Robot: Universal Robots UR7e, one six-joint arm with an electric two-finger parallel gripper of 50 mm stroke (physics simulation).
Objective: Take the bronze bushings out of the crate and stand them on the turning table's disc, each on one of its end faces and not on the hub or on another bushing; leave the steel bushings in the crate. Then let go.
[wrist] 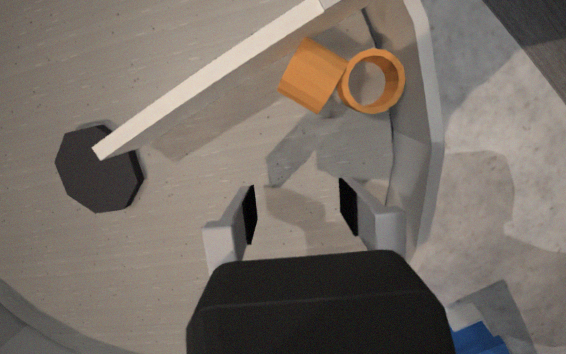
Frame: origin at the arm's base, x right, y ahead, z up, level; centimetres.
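Seen in the pictures: gripper, fingertip midpoint: (297,199).
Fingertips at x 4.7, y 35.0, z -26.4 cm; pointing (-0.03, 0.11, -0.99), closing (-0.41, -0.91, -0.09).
Observation:
A point is followed by its place in that frame.
Two bronze bushings are on the turning table's disc (200,220) {x 5.8, y 42.5, z -28.5 cm} in the corner between a pale wall and the curved rim. One bronze bushing (312,75) {x 10.5, y 31.1, z -25.3 cm} lies on its side. The other bronze bushing (395,82) {x 8.1, y 27.3, z -26.5 cm} shows its round opening to the camera and stands on an end face, touching or nearly touching the first. The dark hub (95,170) {x 12.6, y 46.8, z -27.7 cm} is at the left, clear of both. My gripper (297,199) {x 4.7, y 35.0, z -26.4 cm} is open with no bushing between its fingers, on the near side of both bushings. The crate and the steel bushings do not show.
The straight pale wall (215,75) {x 12.5, y 34.9, z -23.8 cm} runs from over the hub to the top of the view. The raised rim (436,137) {x 5.3, y 27.4, z -23.8 cm} curves close by the right finger. A blue object (475,340) {x -15.7, y 28.2, z -30.3 cm} is at the lower right, outside the rim. A dark surface (535,35) {x 5.9, y 16.1, z -31.8 cm} is at the top right.

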